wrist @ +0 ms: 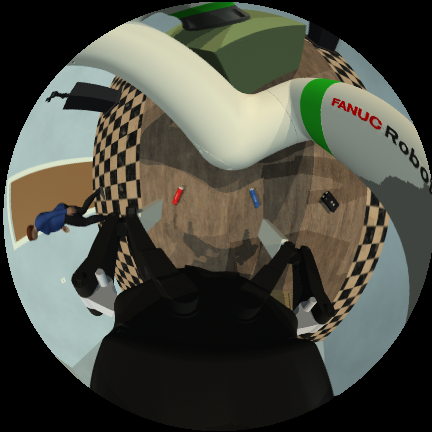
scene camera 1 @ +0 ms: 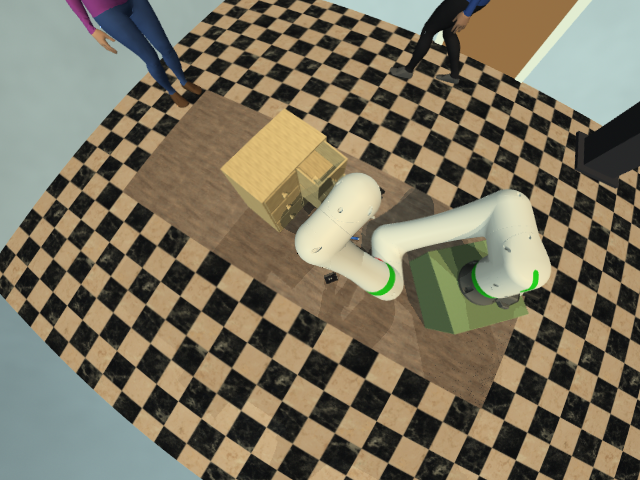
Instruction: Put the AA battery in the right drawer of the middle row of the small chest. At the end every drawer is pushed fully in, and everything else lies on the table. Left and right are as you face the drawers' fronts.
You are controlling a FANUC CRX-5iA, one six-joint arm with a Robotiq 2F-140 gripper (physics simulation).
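Places are measured from the arm's base along level axes (x ahead, y left, z up), in metres.
Where they show: gripper, fingertip midpoint: (wrist: 211, 218); arm's base at its link origin: (scene camera 1: 479, 282).
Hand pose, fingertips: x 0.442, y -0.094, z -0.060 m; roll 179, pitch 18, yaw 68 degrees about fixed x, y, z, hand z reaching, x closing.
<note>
Things, the pixels of their top centre, and the offset from my fingertips. "*": a spot on its surface instead. Level surfaces: height alone.
- small wooden chest at its top centre: (scene camera 1: 273, 151) dy -0.024, dx +0.335, dz +0.169 m
- drawer at a spot on its surface: (scene camera 1: 306, 188) * dy +0.014, dx +0.211, dz +0.073 m
- red cylinder at its top centre: (wrist: 176, 195) dy -0.139, dx -0.034, dz -0.140 m
- blue cylinder at its top centre: (wrist: 253, 197) (scene camera 1: 353, 237) dy +0.051, dx -0.003, dz -0.144 m
- small black block at its top centre: (wrist: 331, 201) (scene camera 1: 331, 278) dy +0.242, dx +0.020, dz -0.137 m
- table at its surface level: dz -0.155 m
The small wooden chest (scene camera 1: 273, 155) stands on the table, with a drawer (scene camera 1: 306, 188) on its right side pulled out. The arm hides part of the fronts, and I cannot tell whether more than one drawer stands out or which row is open. A red cylinder (wrist: 178, 195) and a blue cylinder (wrist: 254, 198) (scene camera 1: 354, 238) lie apart on the table; both look like batteries, and I cannot tell which is the AA battery. My gripper (wrist: 211, 218) is open and empty above the table, with both cylinders beyond its fingertips in the wrist view. The arm largely hides it in the scene view.
A small black block (scene camera 1: 330, 278) (wrist: 329, 201) lies on the table (scene camera 1: 248, 258). The arm stands on a green base (scene camera 1: 439, 294) (wrist: 265, 60) at the table's other end. Two people stand on the checkered floor beyond the table.
</note>
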